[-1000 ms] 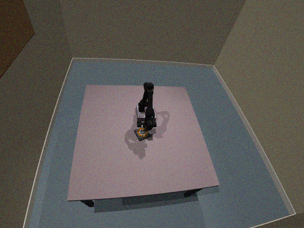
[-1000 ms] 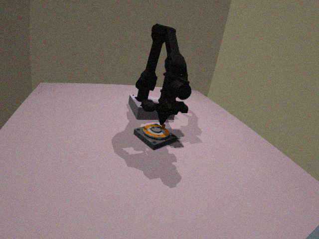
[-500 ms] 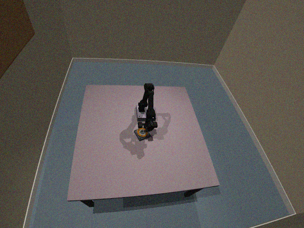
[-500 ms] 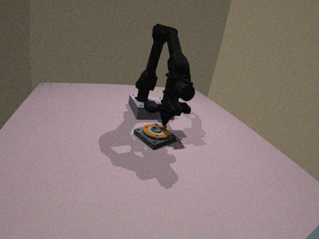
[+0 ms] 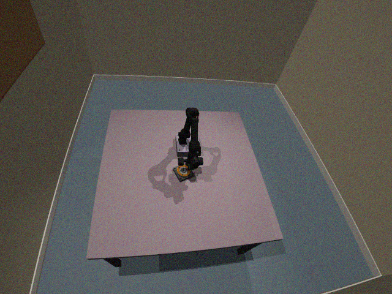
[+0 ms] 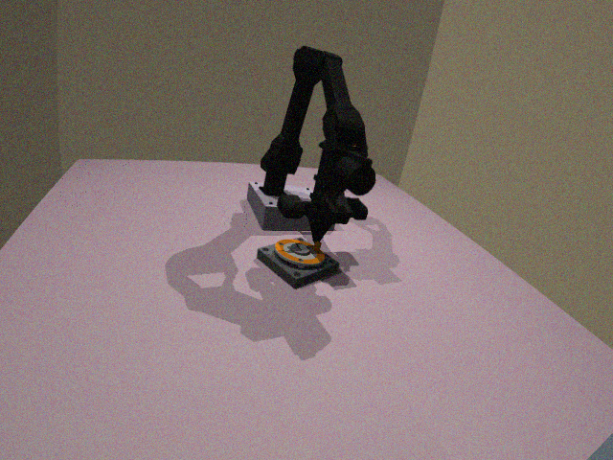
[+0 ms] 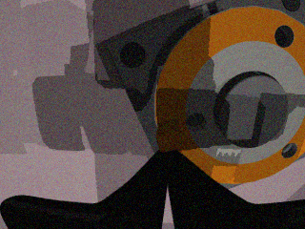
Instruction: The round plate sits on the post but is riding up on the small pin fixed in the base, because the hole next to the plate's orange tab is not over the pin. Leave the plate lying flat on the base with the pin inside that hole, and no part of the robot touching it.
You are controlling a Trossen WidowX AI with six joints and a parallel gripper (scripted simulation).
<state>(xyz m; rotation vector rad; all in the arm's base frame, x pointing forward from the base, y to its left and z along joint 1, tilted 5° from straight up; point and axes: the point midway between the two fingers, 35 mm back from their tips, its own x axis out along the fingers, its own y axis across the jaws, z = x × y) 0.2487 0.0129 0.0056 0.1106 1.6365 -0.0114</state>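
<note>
Right now my gripper tip is 50 mm to the left of the dark grey square base, 20 mm short of it and 10 mm above it.
</note>
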